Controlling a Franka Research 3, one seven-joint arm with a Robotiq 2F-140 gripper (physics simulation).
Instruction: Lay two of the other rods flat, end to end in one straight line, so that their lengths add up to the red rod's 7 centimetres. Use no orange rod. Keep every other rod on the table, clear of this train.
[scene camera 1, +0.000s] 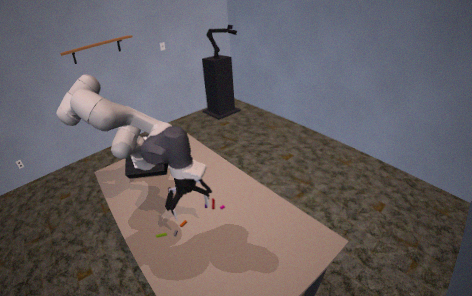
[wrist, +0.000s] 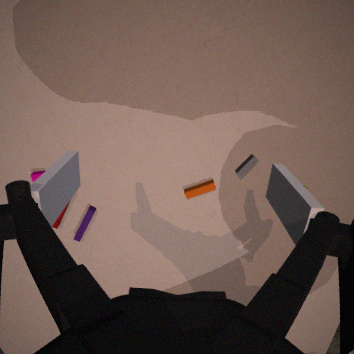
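Observation:
My gripper (scene camera 1: 190, 209) (wrist: 174, 173) is wide open and empty above the table, fingers pointing down. Between its fingers in the wrist view lie an orange rod (scene camera 1: 183, 223) (wrist: 200, 189) and a short grey rod (wrist: 247, 167) (scene camera 1: 175, 233), apart. A purple rod (wrist: 85, 223) (scene camera 1: 206, 206) lies near the left finger, mostly hidden by a finger in the scene view. The red rod (scene camera 1: 213, 203) (wrist: 61, 217) lies beside it, partly covered in the wrist view. A short magenta rod (scene camera 1: 222, 207) (wrist: 37, 176) lies beyond the red one. A lime green rod (scene camera 1: 161, 235) is almost hidden behind the right finger in the wrist view.
The rods lie on the table (scene camera 1: 300, 240), which carries large arm shadows. The arm's black base (scene camera 1: 146, 172) stands at the table's far end. A dark pedestal (scene camera 1: 219, 87) with a small black arm stands on the floor behind the table.

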